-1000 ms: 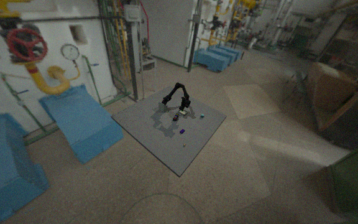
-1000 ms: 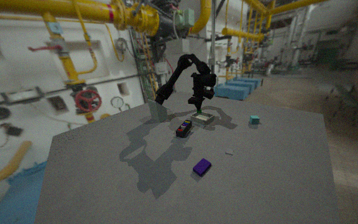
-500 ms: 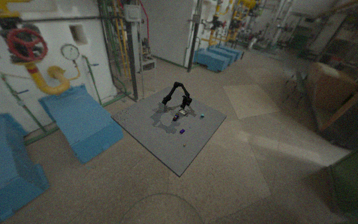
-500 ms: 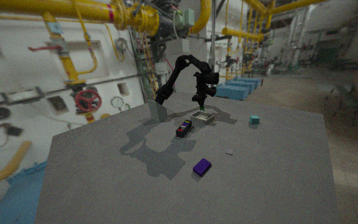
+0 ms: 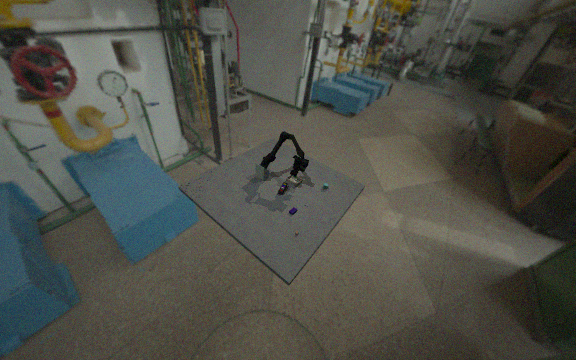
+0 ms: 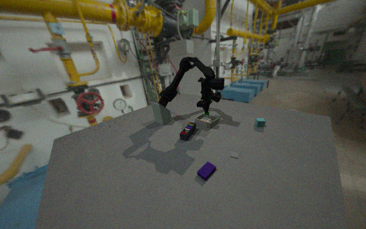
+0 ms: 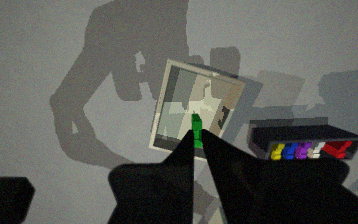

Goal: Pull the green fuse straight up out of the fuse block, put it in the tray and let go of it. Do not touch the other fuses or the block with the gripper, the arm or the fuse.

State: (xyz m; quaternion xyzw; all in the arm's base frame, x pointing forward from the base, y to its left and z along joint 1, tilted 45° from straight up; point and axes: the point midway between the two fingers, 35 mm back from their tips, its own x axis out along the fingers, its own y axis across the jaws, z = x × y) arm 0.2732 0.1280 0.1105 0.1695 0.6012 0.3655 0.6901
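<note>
My gripper tip is 1 cm above the green fuse. The rest, counted from my gripper tip: tray 7 cm below; white fuse 19 cm to the right, 5 cm below; red fuse 23 cm to the right, 5 cm below, 1 cm ahead.
</note>
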